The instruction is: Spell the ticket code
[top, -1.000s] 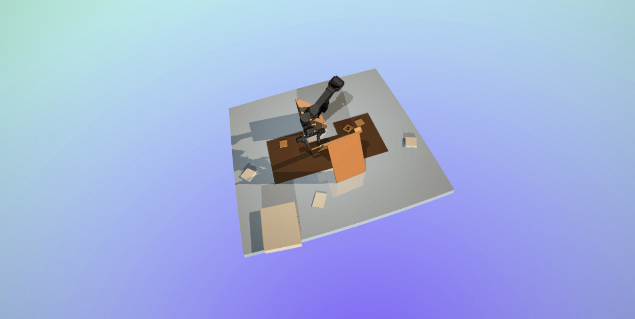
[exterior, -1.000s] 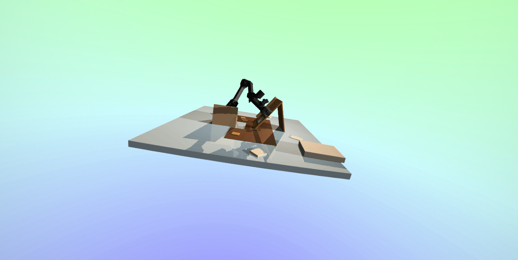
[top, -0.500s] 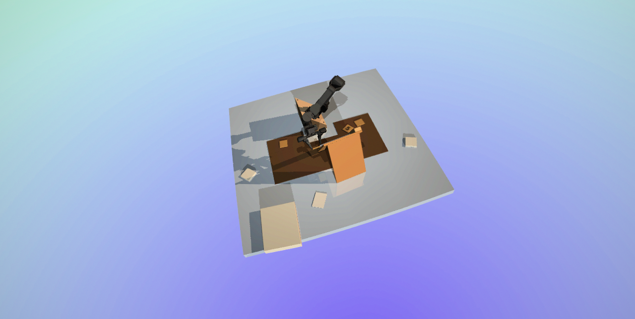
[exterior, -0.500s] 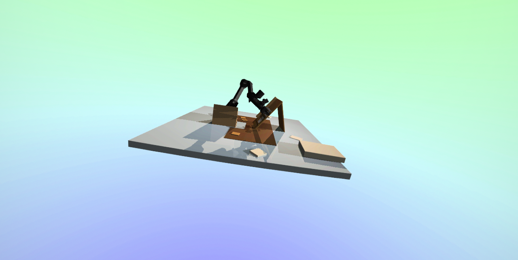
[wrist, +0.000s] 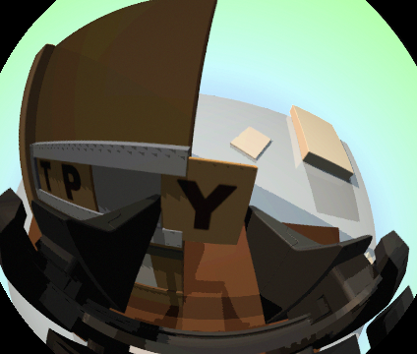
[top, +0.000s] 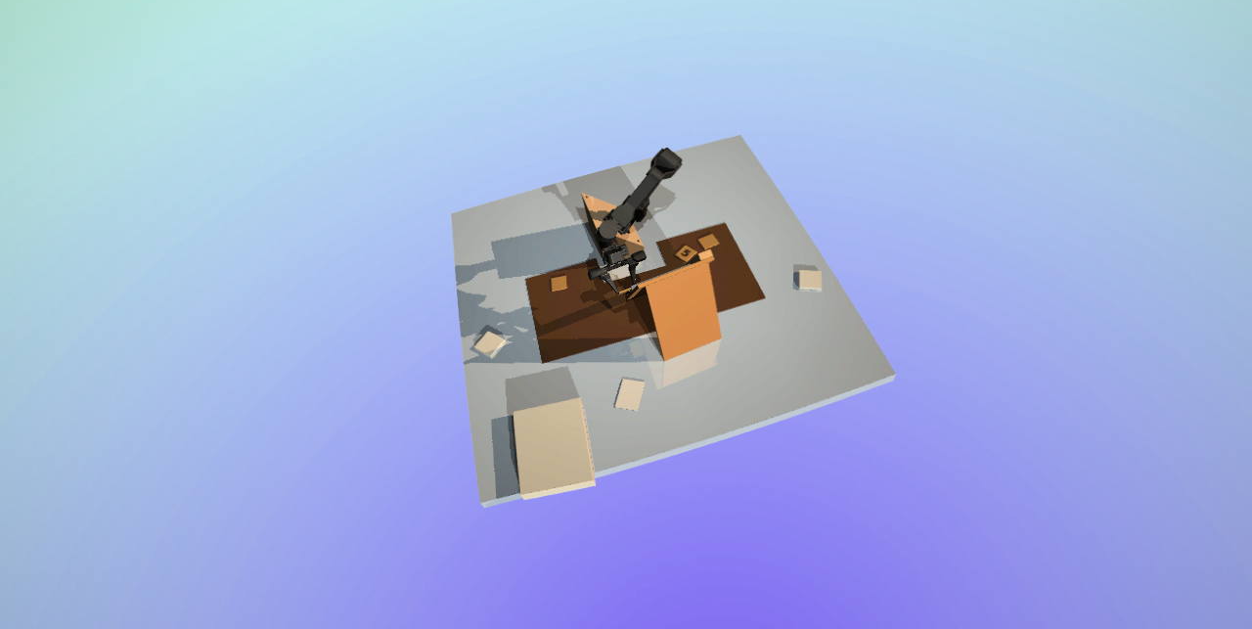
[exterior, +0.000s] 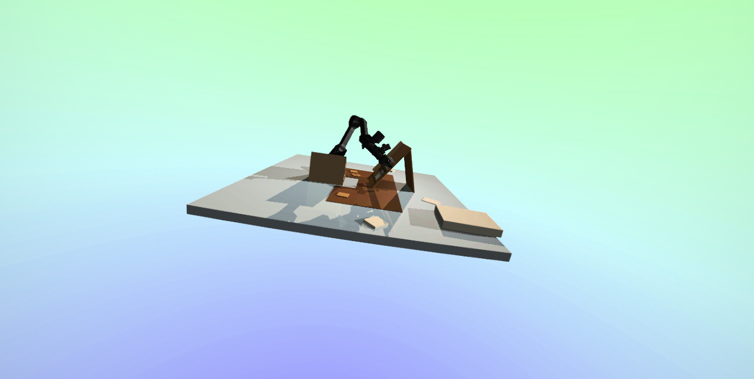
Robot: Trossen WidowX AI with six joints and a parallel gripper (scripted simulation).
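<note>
Right now my gripper tip is 50 mm past the white ticket, 80 mm to the right of it and 80 mm above it. From my gripper tip the other things lie so: dark brown mat (160 mm behind, 60 mm to the left, 160 mm below); then cream block (370 mm ahead, 350 mm to the right, 140 mm below); then tan letter tile (right at my gripper tip).
</note>
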